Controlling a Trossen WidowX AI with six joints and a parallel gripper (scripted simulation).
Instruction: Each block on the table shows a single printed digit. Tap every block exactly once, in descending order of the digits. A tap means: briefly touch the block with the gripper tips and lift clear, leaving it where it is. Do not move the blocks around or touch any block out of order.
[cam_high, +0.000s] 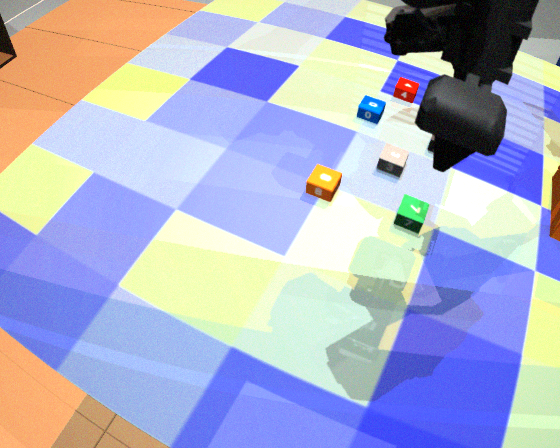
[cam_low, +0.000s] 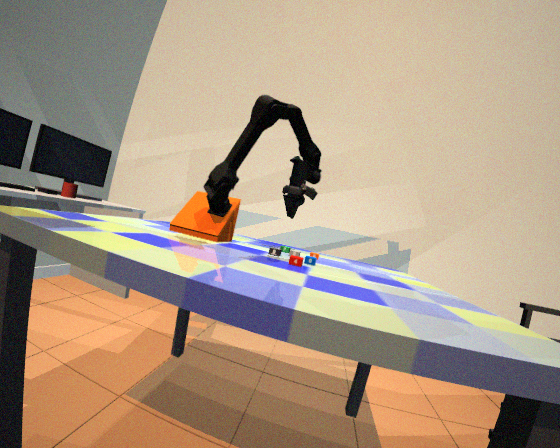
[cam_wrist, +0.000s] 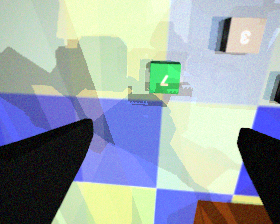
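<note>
Now: the dark block 10 mm ahead of my gripper tip, 150 mm to the right of it and 120 mm below it. From my gripper tip the other things lie so: blue 0 block: 120 mm ahead, 160 mm to the right, 120 mm below; then green 7 block: 10 mm ahead, 120 mm below; then orange 8 block: 110 mm ahead, 10 mm to the left, 120 mm below.
</note>
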